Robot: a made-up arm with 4 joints. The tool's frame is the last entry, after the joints. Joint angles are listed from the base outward. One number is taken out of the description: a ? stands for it. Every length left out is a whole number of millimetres.
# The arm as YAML. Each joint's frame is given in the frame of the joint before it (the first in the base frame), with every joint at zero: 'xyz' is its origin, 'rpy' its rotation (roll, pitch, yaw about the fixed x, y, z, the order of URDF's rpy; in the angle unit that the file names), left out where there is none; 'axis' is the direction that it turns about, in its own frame. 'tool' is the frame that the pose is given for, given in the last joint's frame.
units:
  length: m
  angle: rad
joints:
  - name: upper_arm
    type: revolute
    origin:
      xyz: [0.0, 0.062, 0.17]
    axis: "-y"
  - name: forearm
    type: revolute
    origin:
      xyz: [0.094, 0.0, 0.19]
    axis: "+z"
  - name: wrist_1
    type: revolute
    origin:
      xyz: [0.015, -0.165, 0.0]
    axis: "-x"
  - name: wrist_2
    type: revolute
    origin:
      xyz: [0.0, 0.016, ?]
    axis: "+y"
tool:
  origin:
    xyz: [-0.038, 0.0, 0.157]
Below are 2 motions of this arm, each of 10 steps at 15 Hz.
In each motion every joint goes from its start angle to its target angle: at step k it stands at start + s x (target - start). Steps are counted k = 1, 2, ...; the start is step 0. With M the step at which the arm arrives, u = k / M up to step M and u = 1 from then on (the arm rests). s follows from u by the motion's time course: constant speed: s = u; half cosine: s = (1 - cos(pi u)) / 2; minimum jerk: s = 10 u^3 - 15 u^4 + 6 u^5.
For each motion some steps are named. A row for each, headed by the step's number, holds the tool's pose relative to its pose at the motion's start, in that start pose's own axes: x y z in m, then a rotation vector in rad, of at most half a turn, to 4 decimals.
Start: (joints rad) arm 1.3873 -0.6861 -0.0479 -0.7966
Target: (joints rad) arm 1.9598 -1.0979 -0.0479 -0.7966
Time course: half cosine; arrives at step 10
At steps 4, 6, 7, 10:
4: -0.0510 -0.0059 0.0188 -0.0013 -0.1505 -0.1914
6: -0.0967 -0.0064 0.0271 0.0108 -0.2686 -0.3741
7: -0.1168 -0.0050 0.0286 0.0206 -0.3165 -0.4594
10: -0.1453 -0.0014 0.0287 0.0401 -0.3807 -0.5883

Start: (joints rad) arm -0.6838 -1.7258 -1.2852 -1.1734
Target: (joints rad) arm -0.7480 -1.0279 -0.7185 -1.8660
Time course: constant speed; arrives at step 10
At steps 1, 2, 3, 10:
1: -0.0009 -0.0057 -0.0070 -0.0015 -0.0031 0.0668
2: -0.0018 -0.0127 -0.0142 0.0048 -0.0071 0.1346
3: -0.0026 -0.0209 -0.0215 0.0189 -0.0120 0.2025
10: 0.0019 -0.1020 -0.0878 0.3343 -0.0595 0.6158

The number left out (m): -0.072
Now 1 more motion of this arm.
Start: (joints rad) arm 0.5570 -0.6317 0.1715 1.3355
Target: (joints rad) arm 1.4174 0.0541 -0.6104 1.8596
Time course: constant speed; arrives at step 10
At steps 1, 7, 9, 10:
1: -0.0059 0.0002 0.0018 -0.0310 -0.0273 0.1359
7: -0.0851 0.0279 -0.0253 -0.4871 -0.1826 0.7724
9: -0.1222 0.0387 -0.0604 -0.7223 -0.2320 0.8817
10: -0.1398 0.0431 -0.0841 -0.8498 -0.2555 0.9113

